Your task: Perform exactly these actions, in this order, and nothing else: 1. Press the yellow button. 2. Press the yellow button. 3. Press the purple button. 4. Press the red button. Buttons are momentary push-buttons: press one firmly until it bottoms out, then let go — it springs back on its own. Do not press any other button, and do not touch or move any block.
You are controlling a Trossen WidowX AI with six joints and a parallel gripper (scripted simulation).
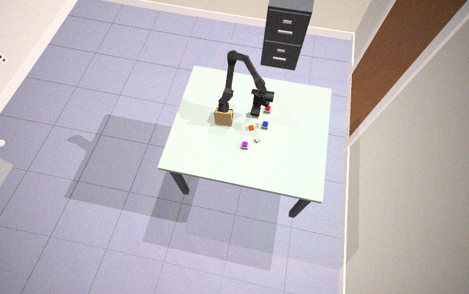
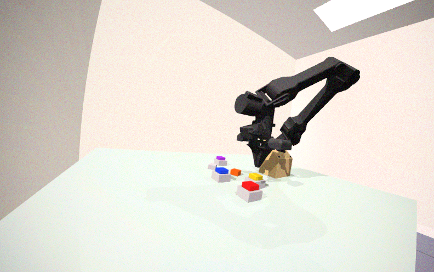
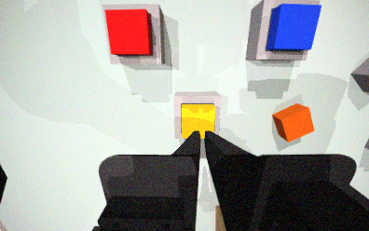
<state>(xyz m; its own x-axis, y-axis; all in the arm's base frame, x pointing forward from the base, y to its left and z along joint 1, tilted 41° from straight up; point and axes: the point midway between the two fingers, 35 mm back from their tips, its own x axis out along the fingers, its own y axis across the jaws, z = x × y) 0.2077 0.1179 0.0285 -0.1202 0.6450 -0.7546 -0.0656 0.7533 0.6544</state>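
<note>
Now: the yellow button 30 mm below my gripper tip. Also, from my gripper tip: blue button 90 mm ahead, 70 mm to the right, 30 mm below; then orange block 120 mm to the right, 50 mm below; then red button 70 mm ahead, 60 mm to the left, 30 mm below.
</note>
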